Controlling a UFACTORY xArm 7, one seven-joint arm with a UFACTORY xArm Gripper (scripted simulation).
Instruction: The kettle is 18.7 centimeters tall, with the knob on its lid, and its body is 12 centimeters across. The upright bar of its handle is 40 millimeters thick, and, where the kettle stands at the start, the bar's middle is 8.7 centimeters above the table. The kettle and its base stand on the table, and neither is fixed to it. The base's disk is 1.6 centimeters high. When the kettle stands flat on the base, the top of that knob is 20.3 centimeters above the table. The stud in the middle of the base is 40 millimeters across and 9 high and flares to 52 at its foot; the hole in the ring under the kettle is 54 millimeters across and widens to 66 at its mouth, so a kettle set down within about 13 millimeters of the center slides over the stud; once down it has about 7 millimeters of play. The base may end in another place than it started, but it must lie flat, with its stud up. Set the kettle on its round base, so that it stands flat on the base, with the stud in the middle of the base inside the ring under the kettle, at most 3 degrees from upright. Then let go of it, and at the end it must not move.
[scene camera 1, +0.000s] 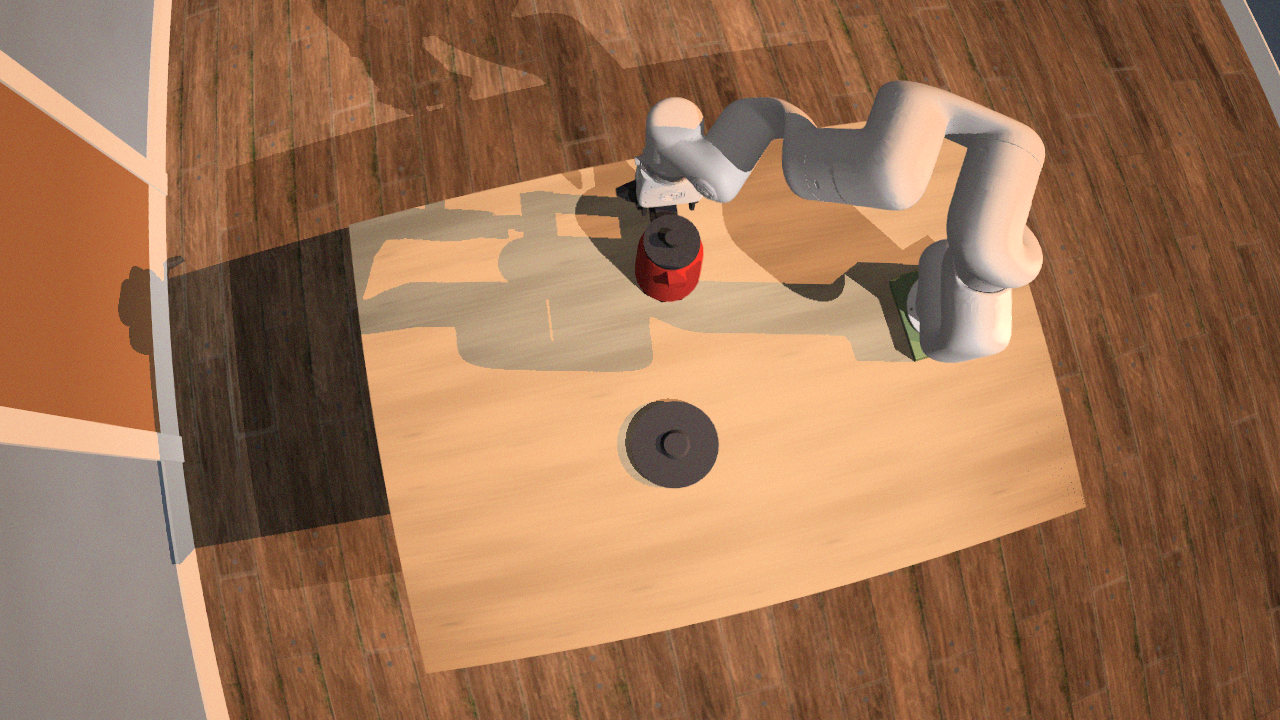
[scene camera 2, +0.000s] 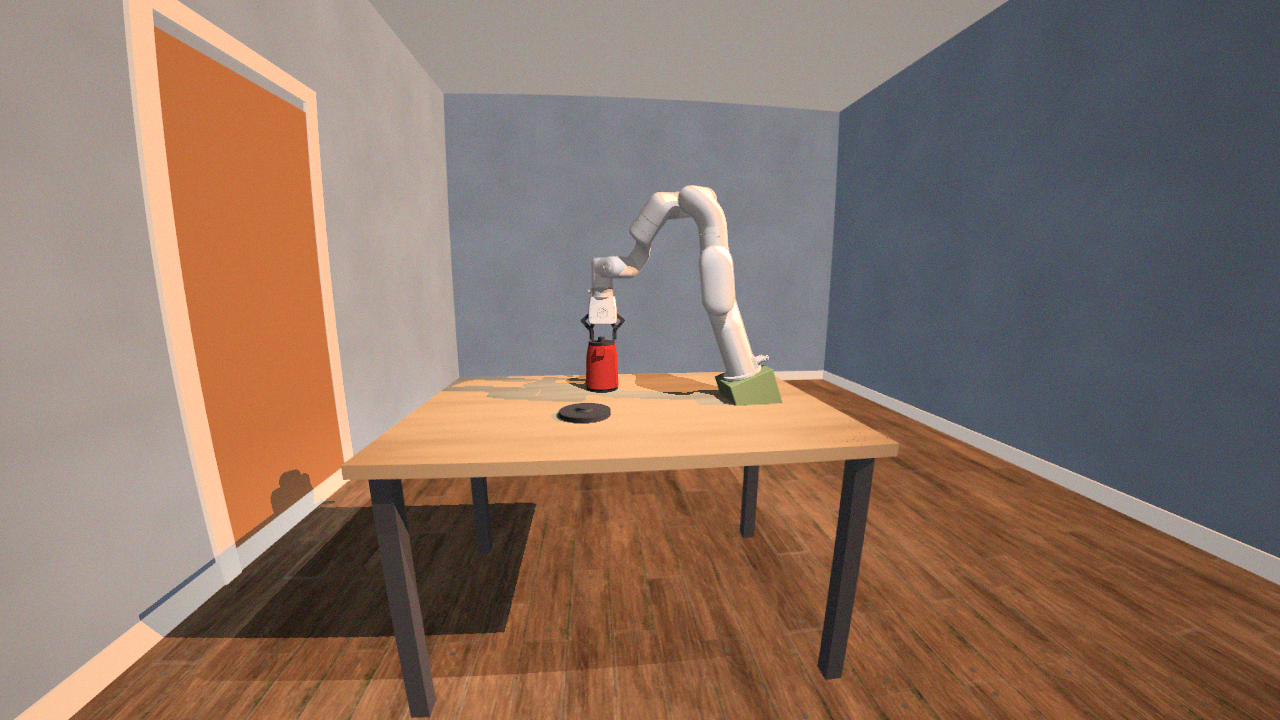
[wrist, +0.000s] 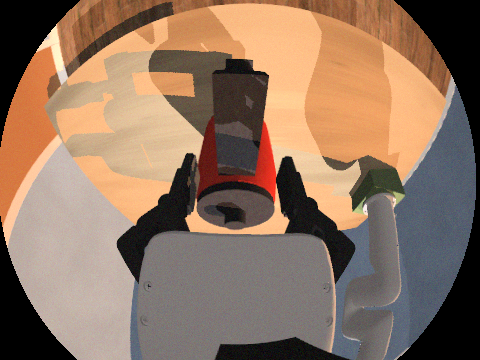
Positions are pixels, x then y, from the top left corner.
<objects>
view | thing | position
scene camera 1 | gripper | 666, 204
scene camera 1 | dark round base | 675, 444
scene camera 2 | gripper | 603, 341
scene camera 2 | red kettle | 601, 361
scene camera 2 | dark round base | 579, 412
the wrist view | gripper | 238, 166
</objects>
